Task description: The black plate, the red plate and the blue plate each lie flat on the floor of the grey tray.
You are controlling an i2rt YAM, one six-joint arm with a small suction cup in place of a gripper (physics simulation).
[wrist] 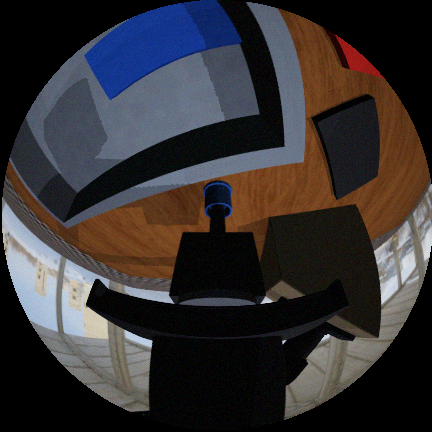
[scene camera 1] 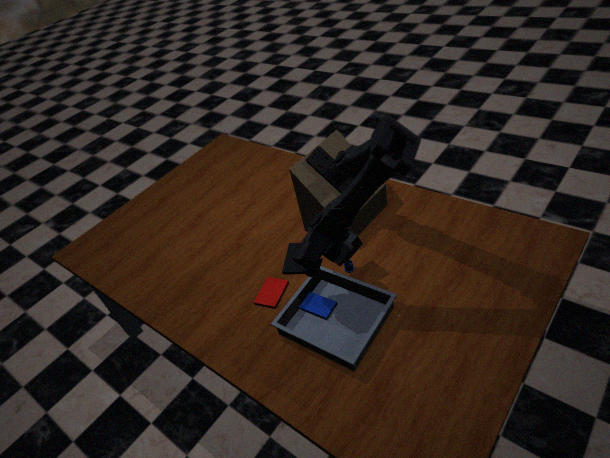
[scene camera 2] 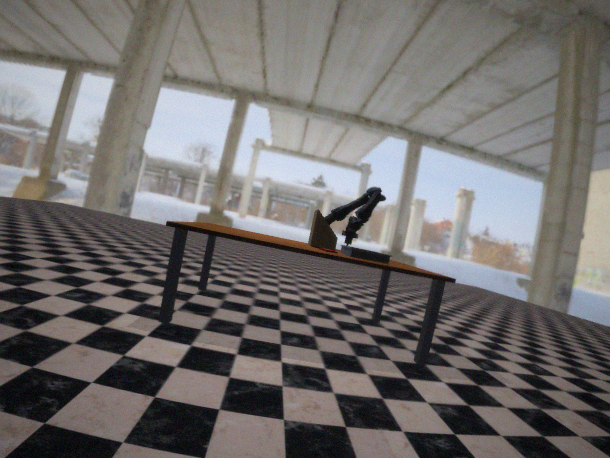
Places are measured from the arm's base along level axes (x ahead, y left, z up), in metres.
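Where they show: hand, its tool point: (wrist: 217,190) (scene camera 1: 351,269); arm's base, origin of its link: (scene camera 1: 335,175) (scene camera 2: 324,222).
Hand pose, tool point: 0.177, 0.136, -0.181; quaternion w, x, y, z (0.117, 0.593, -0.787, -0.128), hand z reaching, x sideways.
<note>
Things, the pixels of their centre, and the offset from my tool point, as dx, dy, dz. Level surfaces: height alone.
- blue plate, middle of its body: (wrist: 151,35) (scene camera 1: 318,305) +0.165, -0.006, +0.014
- grey tray, middle of its body: (scene camera 1: 335,315) (scene camera 2: 364,254) +0.180, +0.061, +0.032
- red plate, middle of its body: (scene camera 1: 271,292) +0.185, -0.157, +0.011
- black plate, middle of its body: (wrist: 356,152) (scene camera 1: 299,257) +0.037, -0.163, +0.011
- wooden table, height of its surface: dz +0.007
The blue plate (scene camera 1: 317,305) (wrist: 160,47) lies flat on the floor of the grey tray (scene camera 1: 315,348) (scene camera 2: 367,254) (wrist: 296,100), close beside one wall. The red plate (scene camera 1: 271,292) (wrist: 356,57) lies flat on the table outside the tray; part of it is cut off in the wrist view. The black plate (scene camera 1: 294,257) (wrist: 352,145) lies flat on the table near a tray corner, partly behind the arm in scene camera 1. My suction cup (scene camera 1: 349,266) (scene camera 2: 348,243) (wrist: 218,192) is bare, with no plate on it. It hangs above the table just outside the tray's arm-side wall.
A large tan block with slanted faces (scene camera 1: 311,187) (scene camera 2: 321,232) (wrist: 320,250) stands by the arm's base, near the black plate. The arm (scene camera 1: 340,215) reaches past it towards the tray. The wooden table (scene camera 1: 175,225) has open edges above a checkered floor.
</note>
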